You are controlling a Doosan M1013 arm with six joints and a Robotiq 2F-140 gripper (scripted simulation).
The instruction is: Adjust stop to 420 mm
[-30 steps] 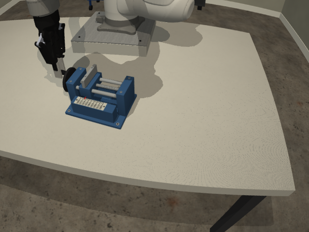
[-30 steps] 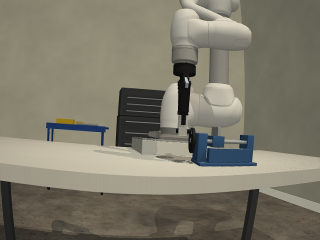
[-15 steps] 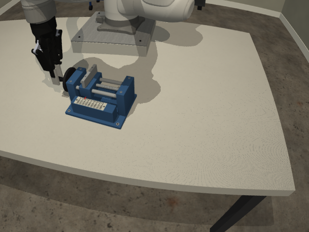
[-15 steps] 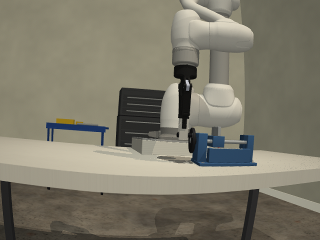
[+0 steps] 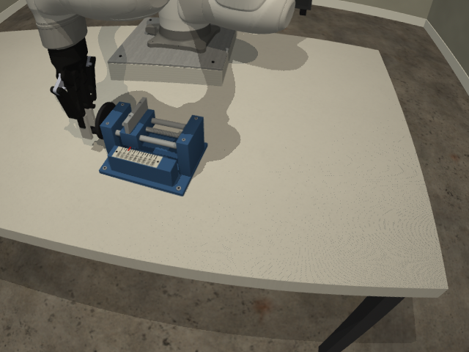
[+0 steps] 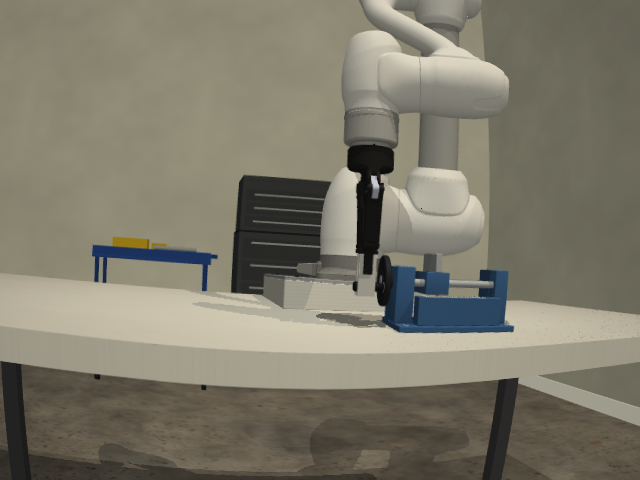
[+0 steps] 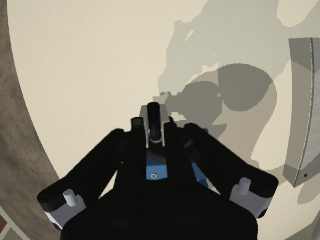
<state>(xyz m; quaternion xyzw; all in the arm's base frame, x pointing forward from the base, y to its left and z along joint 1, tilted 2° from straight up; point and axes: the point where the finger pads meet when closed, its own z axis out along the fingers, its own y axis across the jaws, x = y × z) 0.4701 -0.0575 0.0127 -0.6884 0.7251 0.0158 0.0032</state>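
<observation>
My gripper is now 12 cm to the right of the stop block, 1 cm below it and 1 cm past it. Round my hand: black handwheel 2 cm to the left, 2 cm below, 1 cm behind.
</observation>
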